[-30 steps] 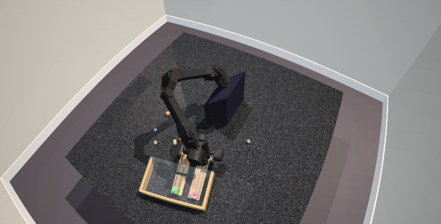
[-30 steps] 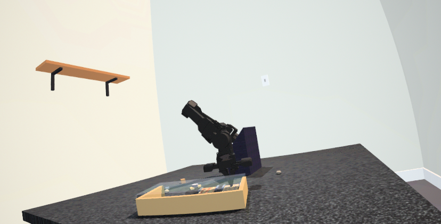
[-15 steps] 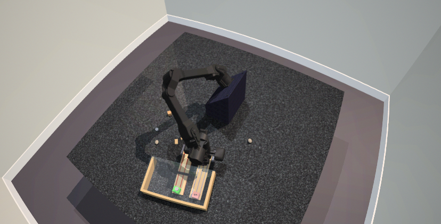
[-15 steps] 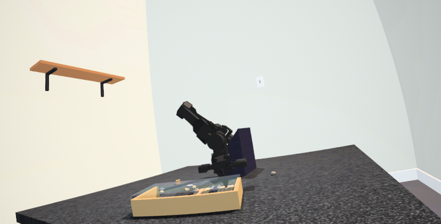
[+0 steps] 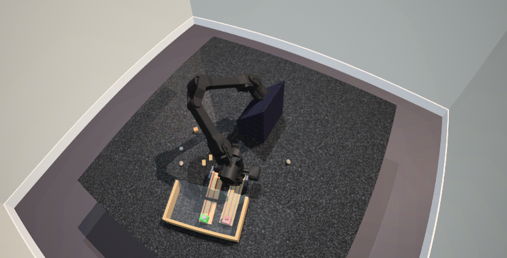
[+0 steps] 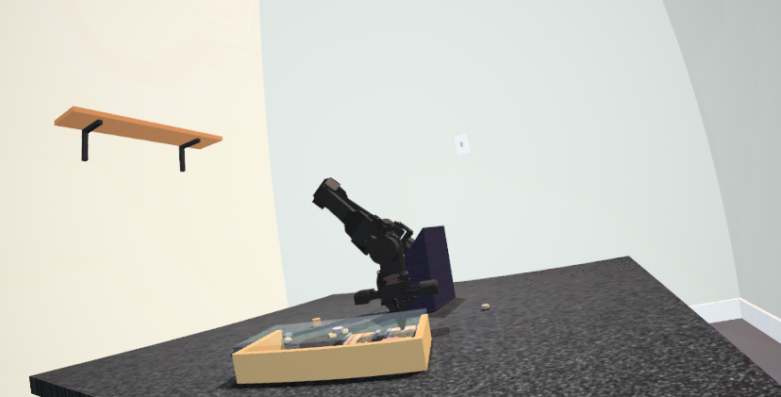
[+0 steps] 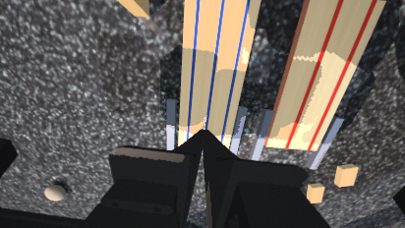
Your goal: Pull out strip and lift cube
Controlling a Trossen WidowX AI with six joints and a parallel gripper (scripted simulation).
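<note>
The strip lies 90 mm ahead of my gripper tip and 30 mm to the left of it.
</note>
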